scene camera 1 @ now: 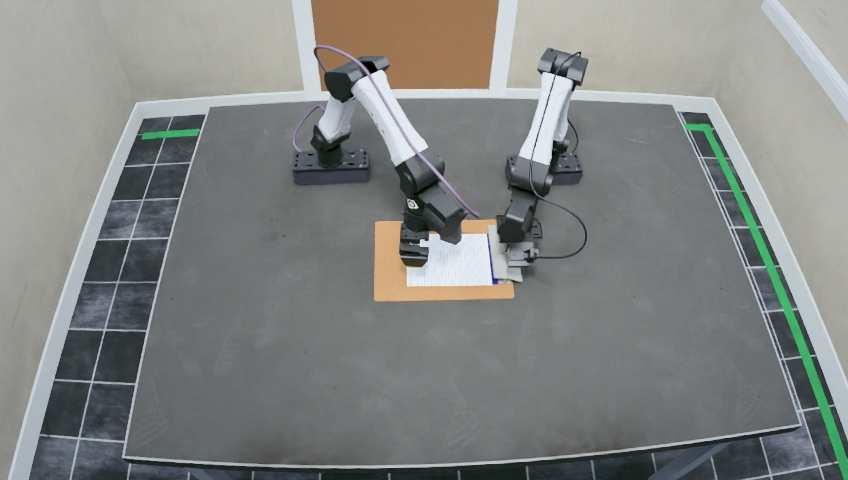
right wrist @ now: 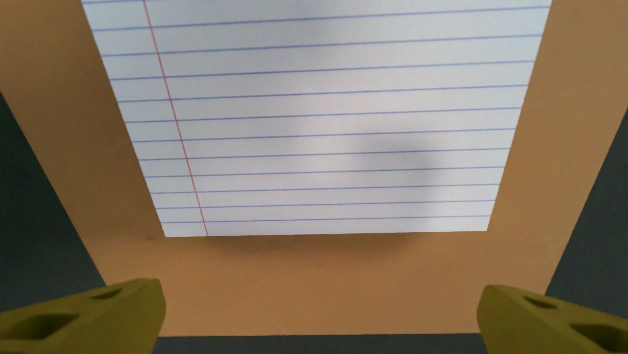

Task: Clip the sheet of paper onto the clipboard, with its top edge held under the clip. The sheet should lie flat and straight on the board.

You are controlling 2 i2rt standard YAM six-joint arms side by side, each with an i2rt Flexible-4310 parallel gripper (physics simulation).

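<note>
The brown clipboard (scene camera 1: 386, 288) (right wrist: 320, 295) lies on the table with its grey metal clip (scene camera 1: 501, 268) at the right in the scene view. The lined white sheet (scene camera 1: 455, 264) (right wrist: 320, 115) lies flat and nearly straight on the board. Its right-hand end meets a blue strip beside the clip; whether its edge is under the clip cannot be told. My right gripper (scene camera 1: 414, 261) (right wrist: 320, 296) is open above the board's end opposite the clip, its fingers wide apart. My left gripper (scene camera 1: 522, 255) is at the clip's outer side; its fingers are too small and hidden to read.
The dark grey table (scene camera 1: 416, 380) surrounds the board. The right arm reaches over the sheet and hides part of it in the scene view. The two arm bases (scene camera 1: 330, 169) (scene camera 1: 568, 169) stand at the back. A black cable (scene camera 1: 585, 231) loops out beside the left gripper.
</note>
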